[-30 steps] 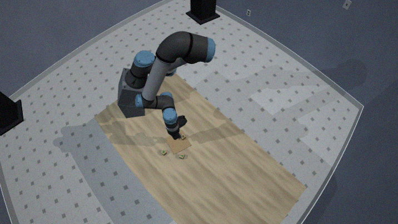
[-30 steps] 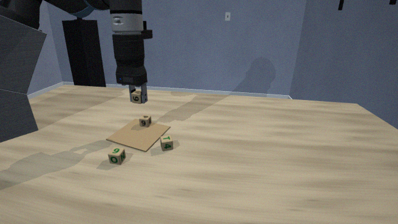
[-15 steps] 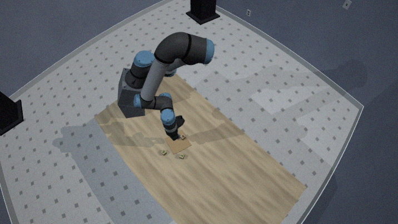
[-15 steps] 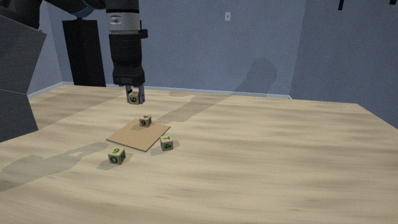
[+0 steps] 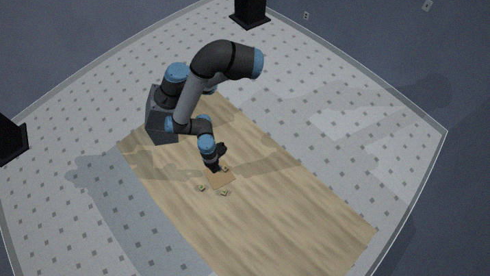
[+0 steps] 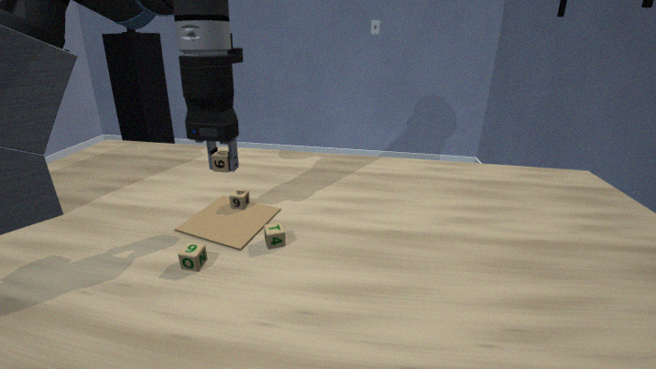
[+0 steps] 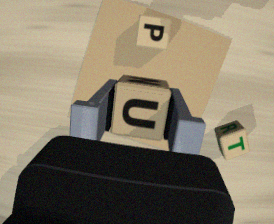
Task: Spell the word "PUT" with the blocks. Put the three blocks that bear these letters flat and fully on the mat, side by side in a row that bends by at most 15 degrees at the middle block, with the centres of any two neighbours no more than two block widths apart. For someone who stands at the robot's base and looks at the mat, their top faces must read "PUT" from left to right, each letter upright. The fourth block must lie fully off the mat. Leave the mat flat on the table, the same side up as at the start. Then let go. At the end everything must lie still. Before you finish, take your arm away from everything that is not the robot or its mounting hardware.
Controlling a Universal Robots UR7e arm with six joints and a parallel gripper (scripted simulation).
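My gripper is now 120 mm above the tan mat. Also, from my hand: U block right at my hand; then P block 50 mm to the left, 100 mm below; then T block 110 mm ahead, 40 mm to the right, 110 mm below.
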